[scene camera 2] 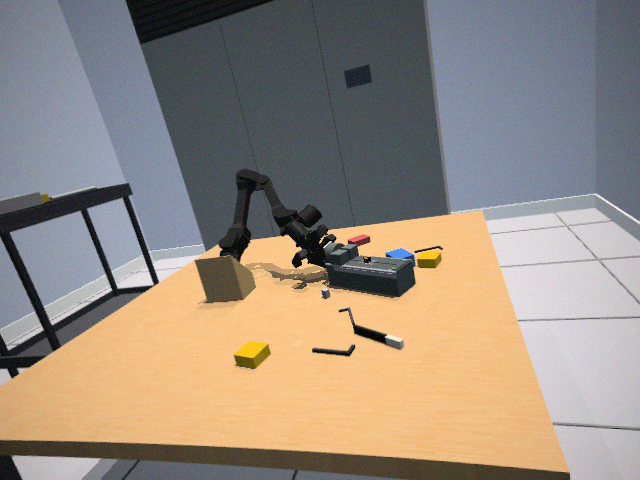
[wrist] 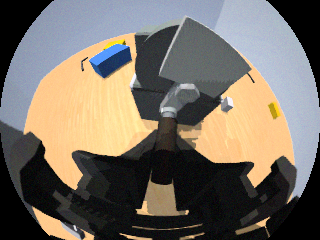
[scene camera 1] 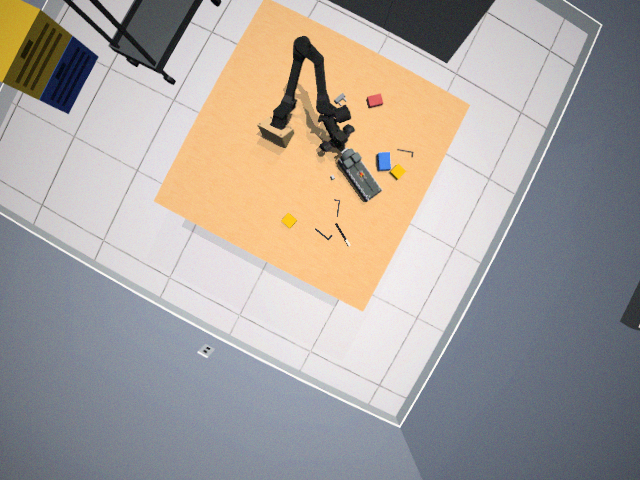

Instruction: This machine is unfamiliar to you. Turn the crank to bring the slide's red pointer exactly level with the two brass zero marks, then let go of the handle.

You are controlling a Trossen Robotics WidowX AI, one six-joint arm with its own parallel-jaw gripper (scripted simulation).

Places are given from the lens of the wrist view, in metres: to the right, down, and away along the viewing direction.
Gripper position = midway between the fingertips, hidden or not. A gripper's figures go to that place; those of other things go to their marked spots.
my gripper [wrist: 163,133]: 0.00, 0.01, 0.10
dark crank handle [wrist: 163,162]: 0.00, 0.03, 0.06
blue block [wrist: 105,62]: -0.12, -0.12, 0.15
The marked spots on the blue block and the dark crank handle are 0.21 m apart.
